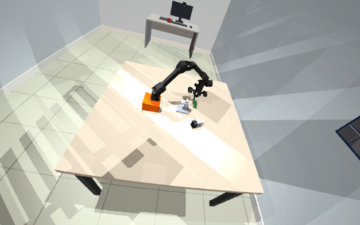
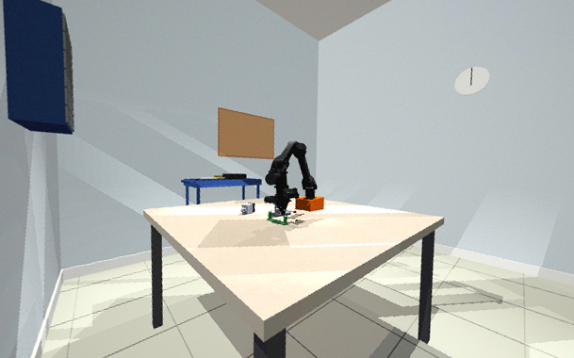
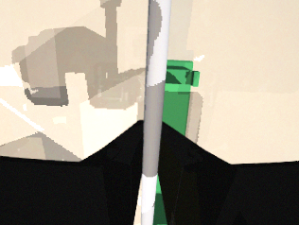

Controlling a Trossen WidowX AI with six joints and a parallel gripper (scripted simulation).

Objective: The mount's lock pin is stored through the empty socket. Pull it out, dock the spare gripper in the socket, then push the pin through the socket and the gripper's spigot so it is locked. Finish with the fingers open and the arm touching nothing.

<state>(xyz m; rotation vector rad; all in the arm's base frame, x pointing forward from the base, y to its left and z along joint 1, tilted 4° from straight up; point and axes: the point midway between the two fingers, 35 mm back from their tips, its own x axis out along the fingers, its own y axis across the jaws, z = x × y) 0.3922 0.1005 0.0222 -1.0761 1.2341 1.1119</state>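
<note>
The green rest lies 3 cm to the right of my gripper tip, 2 cm below it and 1 cm ahead of it. From my gripper tip the other things lie so: mount 14 cm to the right, 12 cm behind, 1 cm above; then spare gripper 31 cm to the right, 2 cm behind, 1 cm below.
</note>
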